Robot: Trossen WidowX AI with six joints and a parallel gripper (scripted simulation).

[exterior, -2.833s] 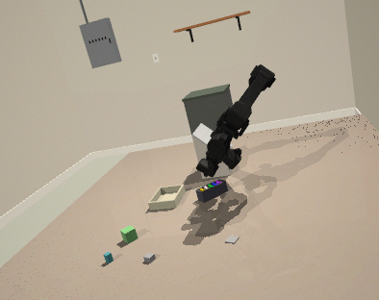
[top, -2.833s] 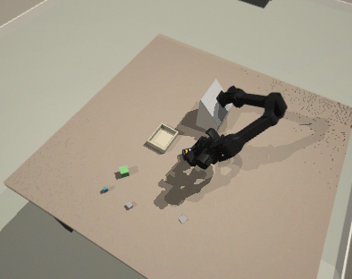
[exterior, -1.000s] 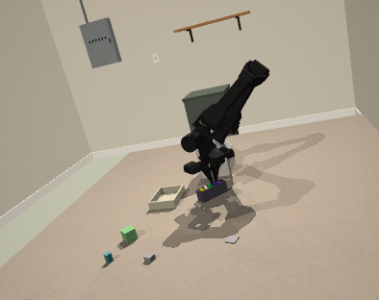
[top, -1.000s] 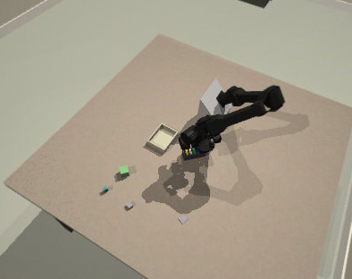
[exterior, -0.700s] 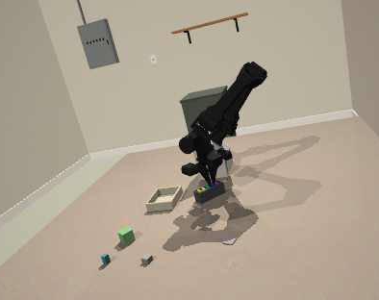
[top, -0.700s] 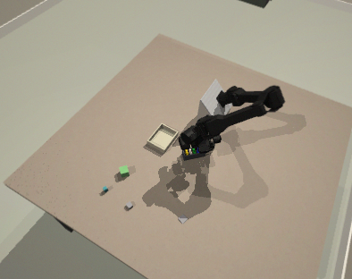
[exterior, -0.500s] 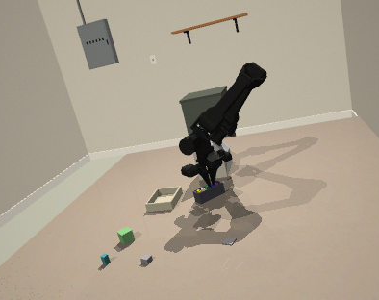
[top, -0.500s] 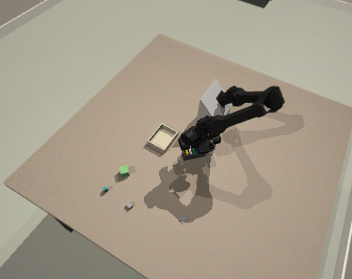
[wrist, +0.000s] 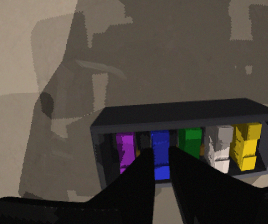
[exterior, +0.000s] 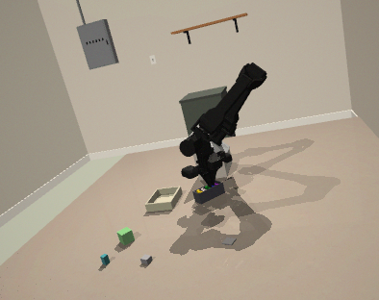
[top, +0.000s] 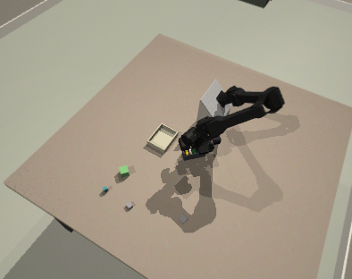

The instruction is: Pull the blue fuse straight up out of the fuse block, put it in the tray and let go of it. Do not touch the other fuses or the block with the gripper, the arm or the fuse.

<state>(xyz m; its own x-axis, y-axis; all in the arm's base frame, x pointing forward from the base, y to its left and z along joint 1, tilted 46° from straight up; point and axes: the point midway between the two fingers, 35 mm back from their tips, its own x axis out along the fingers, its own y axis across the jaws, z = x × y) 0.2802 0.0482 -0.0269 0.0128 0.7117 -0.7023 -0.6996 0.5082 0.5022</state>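
The cream tray lies 19 cm to the right of my gripper tip, 3 cm below it and 1 cm ahead of it. The rest, counted from my gripper tip: green cube (26 cm ahead, 24 cm to the right, 2 cm below); grey cube (38 cm ahead, 13 cm to the right, 3 cm below); flat grey tile (31 cm ahead, 9 cm to the left, 3 cm below).
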